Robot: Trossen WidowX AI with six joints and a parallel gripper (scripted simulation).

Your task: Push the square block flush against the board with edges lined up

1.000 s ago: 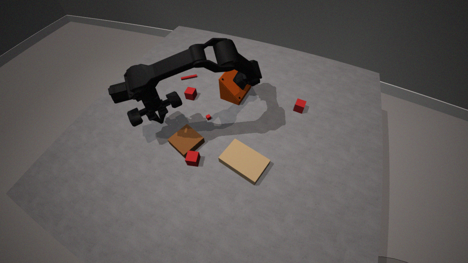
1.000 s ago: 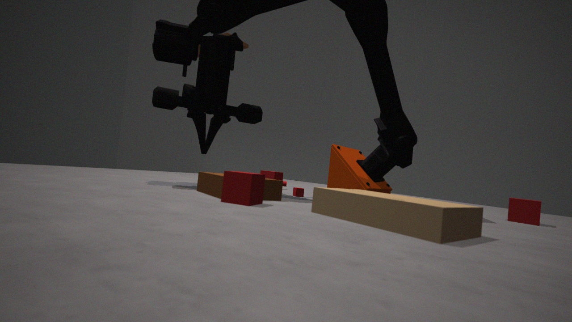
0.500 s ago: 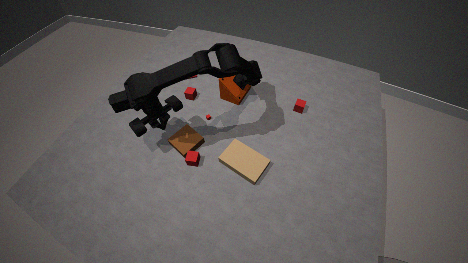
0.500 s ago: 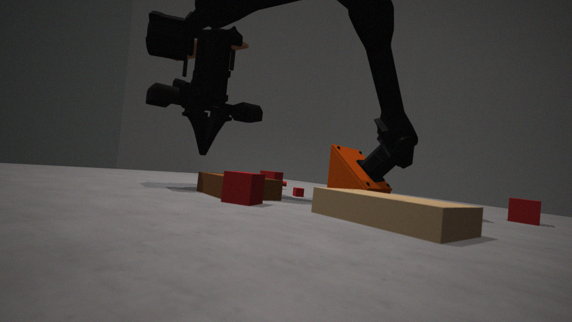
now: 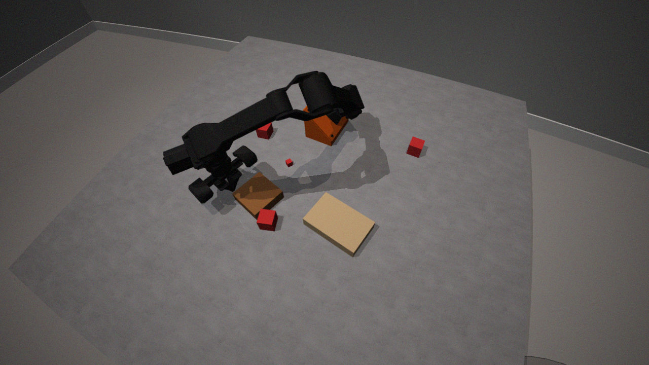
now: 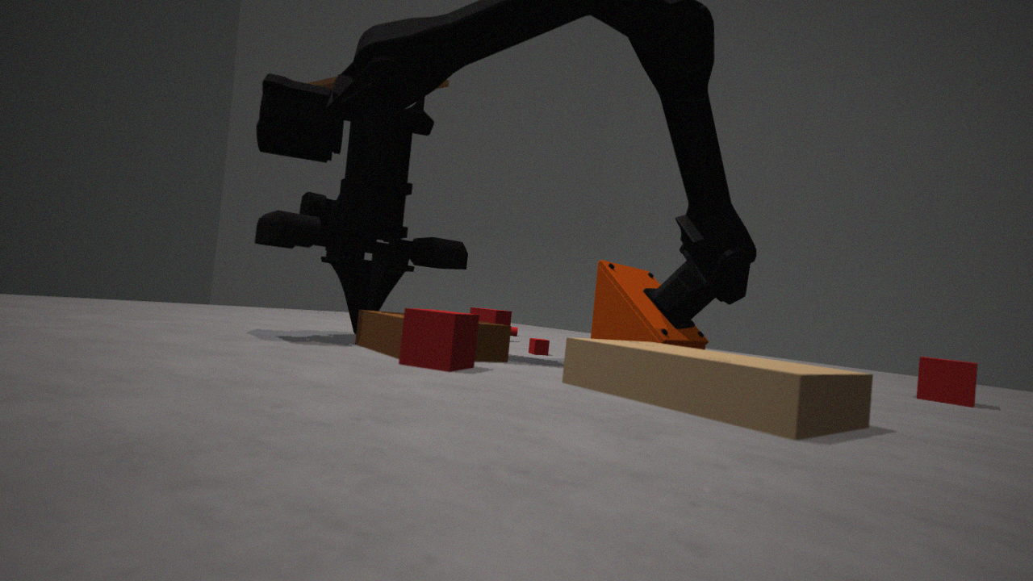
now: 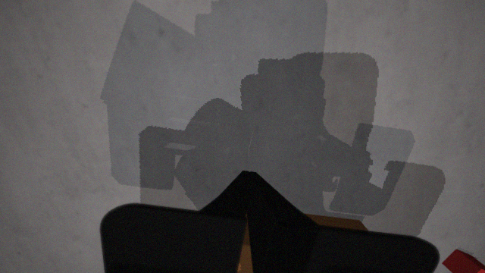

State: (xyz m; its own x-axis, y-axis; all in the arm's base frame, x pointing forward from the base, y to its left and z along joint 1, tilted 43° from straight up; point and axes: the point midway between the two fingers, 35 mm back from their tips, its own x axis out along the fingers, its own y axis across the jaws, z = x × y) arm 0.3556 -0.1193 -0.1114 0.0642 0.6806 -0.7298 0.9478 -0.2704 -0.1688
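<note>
The tiny red cube is 15 cm behind my gripper tip and 10 cm to the left of it. From my gripper tip the other things lie so: red stick 34 cm behind, 11 cm to the right; square block 8 cm to the left, 1 cm behind, 1 cm above; board 32 cm to the left, 2 cm behind, 1 cm above.
</note>
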